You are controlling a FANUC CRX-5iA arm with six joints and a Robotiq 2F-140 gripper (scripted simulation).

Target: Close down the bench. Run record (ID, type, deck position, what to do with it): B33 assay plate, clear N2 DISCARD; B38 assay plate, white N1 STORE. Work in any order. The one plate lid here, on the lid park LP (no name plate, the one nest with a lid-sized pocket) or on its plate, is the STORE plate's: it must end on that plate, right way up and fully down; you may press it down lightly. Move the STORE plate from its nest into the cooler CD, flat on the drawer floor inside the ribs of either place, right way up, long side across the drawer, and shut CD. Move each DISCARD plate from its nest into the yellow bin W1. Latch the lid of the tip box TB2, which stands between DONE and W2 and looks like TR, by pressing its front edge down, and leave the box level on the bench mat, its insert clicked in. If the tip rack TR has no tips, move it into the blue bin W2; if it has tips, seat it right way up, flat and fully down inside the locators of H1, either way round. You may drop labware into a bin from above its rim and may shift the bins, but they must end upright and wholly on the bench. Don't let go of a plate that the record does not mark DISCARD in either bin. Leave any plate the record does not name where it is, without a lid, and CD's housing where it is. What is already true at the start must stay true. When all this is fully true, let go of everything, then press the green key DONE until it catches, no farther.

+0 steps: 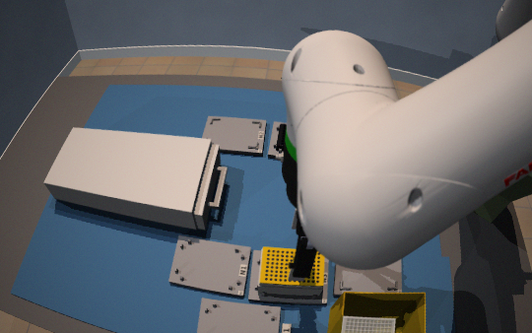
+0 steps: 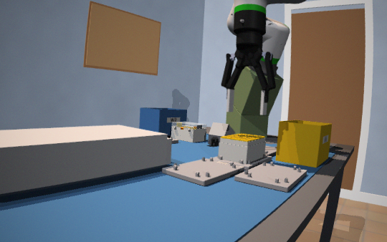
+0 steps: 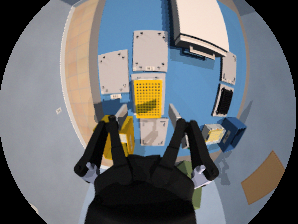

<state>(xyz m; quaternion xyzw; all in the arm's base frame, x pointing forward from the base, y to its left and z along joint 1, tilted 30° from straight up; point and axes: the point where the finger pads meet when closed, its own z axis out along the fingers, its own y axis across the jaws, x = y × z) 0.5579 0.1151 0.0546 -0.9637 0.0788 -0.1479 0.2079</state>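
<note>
Now: hand 110 mm above the tip rack TR and 10 mm past it. Round my hand: clear plate (160 mm to the left, 160 mm behind, 150 mm below); nest H1 (160 mm below, 120 mm to the left, 110 mm ahead); yellow bin W1 (160 mm to the left, 160 mm behind, 120 mm below).
</note>
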